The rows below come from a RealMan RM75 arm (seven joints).
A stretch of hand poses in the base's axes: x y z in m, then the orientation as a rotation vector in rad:
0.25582, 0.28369, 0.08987, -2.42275, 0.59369, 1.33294
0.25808, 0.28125, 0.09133, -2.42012, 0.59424, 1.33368
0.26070, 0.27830, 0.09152, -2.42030, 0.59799, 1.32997
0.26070, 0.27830, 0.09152, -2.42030, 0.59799, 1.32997
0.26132, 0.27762, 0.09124, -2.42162, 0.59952, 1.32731
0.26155, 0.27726, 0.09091, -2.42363, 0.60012, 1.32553
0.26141, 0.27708, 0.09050, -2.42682, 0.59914, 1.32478
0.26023, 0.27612, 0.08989, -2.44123, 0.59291, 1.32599
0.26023, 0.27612, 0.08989, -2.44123, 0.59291, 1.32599
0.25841, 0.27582, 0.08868, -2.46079, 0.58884, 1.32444
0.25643, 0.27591, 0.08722, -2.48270, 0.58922, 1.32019
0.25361, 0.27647, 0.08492, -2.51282, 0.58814, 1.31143
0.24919, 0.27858, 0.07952, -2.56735, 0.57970, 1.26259
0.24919, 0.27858, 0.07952, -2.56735, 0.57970, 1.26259
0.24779, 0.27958, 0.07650, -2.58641, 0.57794, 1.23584
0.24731, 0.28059, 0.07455, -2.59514, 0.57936, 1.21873
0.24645, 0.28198, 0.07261, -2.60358, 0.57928, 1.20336
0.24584, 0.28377, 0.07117, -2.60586, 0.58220, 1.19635
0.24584, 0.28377, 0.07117, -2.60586, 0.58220, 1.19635
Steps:
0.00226, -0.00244, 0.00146, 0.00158, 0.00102, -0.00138
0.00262, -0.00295, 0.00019, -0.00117, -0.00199, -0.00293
0.00000, 0.00000, 0.00000, 0.00000, 0.00000, 0.00000
0.00062, -0.00068, -0.00028, -0.00119, -0.00179, -0.00092
0.00023, -0.00036, -0.00033, -0.00145, -0.00145, 0.00017
-0.00014, -0.00018, -0.00041, -0.00180, -0.00117, 0.00187
-0.00118, -0.00096, -0.00061, -0.00827, -0.00241, 0.01076
0.00000, 0.00000, 0.00000, 0.00000, 0.00000, 0.00000
-0.00182, -0.00030, -0.00121, -0.01271, -0.00474, 0.01142
-0.00198, 0.00009, -0.00146, -0.01610, -0.00624, 0.00956
-0.00282, 0.00056, -0.00230, -0.02081, -0.01057, 0.01315
-0.00442, 0.00211, -0.00540, -0.02804, -0.04152, 0.01844
0.00000, 0.00000, 0.00000, 0.00000, 0.00000, 0.00000
-0.00140, 0.00100, -0.00302, -0.00860, -0.02068, 0.00359
-0.00048, 0.00101, -0.00195, -0.00402, -0.01246, -0.00062
-0.00086, 0.00139, -0.00194, -0.00358, -0.01139, 0.00048
-0.00061, 0.00179, -0.00144, -0.00170, -0.00468, -0.00206
0.00000, 0.00000, 0.00000, 0.00000, 0.00000, 0.00000

